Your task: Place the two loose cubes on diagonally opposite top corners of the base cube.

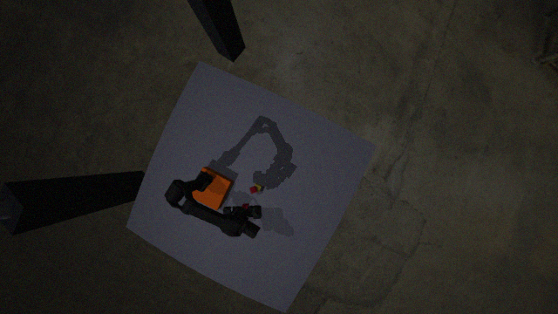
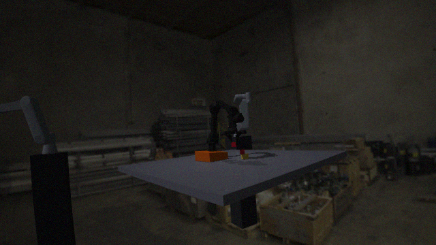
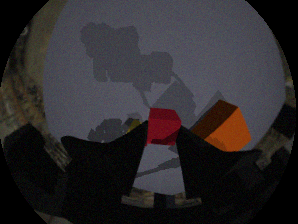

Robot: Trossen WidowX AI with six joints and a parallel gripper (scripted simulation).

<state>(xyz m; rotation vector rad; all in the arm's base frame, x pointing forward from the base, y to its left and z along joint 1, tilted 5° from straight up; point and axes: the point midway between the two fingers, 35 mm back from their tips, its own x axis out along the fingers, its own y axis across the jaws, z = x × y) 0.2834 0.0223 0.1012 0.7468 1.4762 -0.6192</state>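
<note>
Right now my gripper tip is 10 mm past the yellow cube, 100 mm to the right of it and 100 mm above it.
</note>
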